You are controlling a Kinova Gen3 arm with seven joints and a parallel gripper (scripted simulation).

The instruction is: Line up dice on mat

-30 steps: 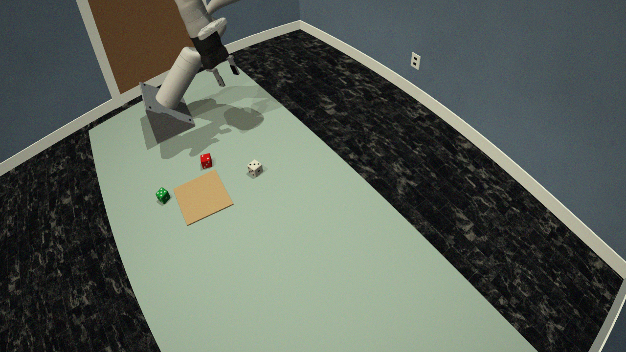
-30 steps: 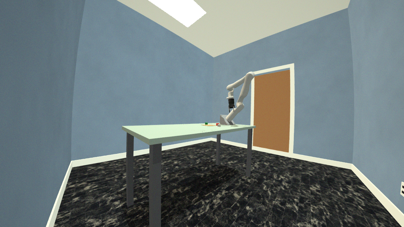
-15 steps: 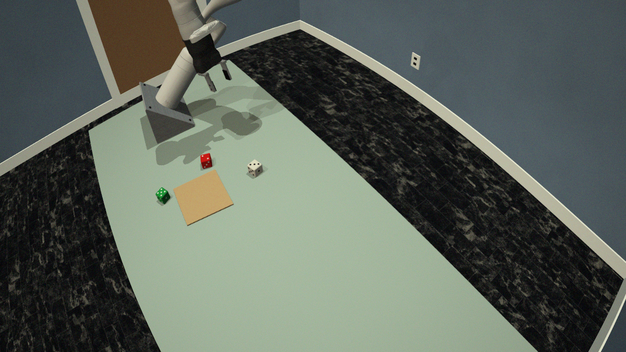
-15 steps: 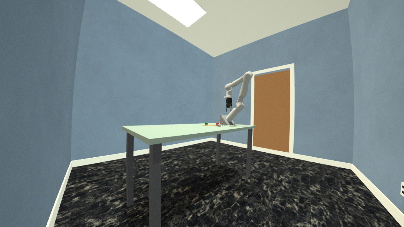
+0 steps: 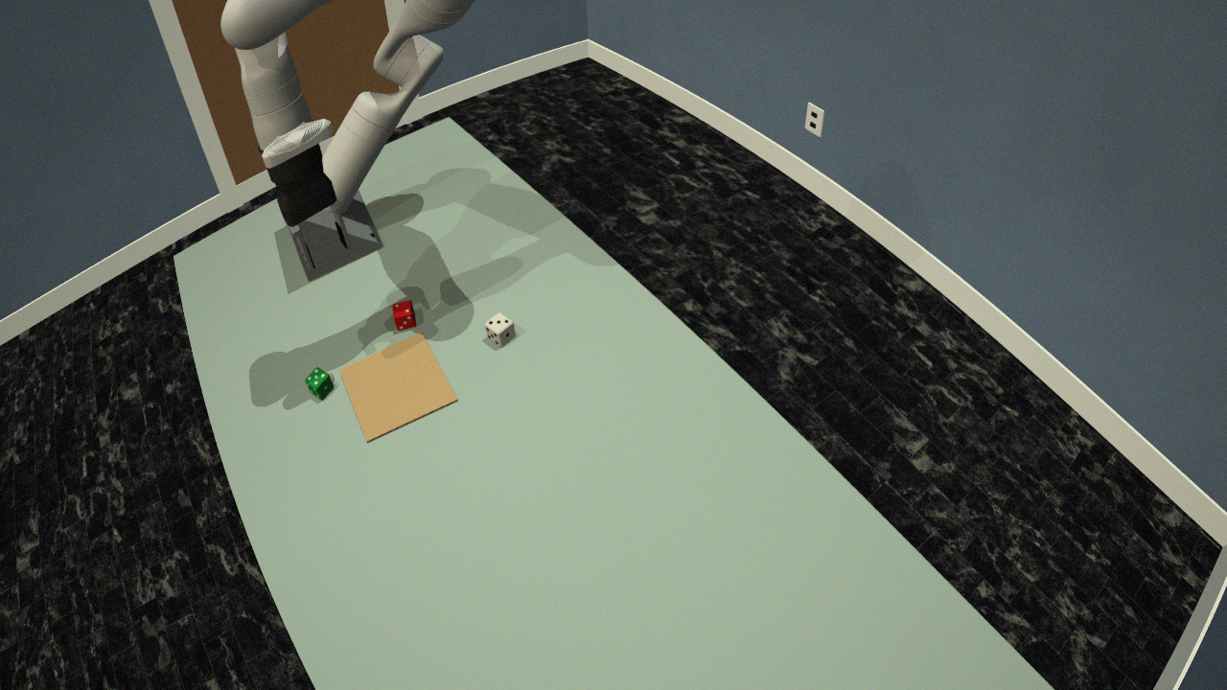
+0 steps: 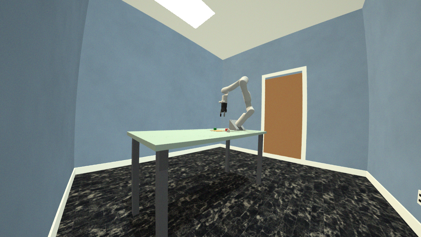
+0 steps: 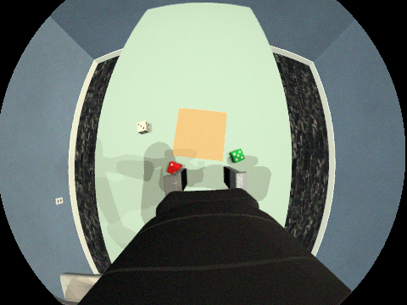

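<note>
My gripper is now 190 mm above the green die, 80 mm to the left of it and 50 mm short of it. Round my hand: tan mat: 200 mm below, 100 mm ahead, 30 mm to the left; then red die: 190 mm below, 80 mm to the left, 10 mm behind; then white die: 200 mm to the left, 190 mm below, 90 mm ahead.
</note>
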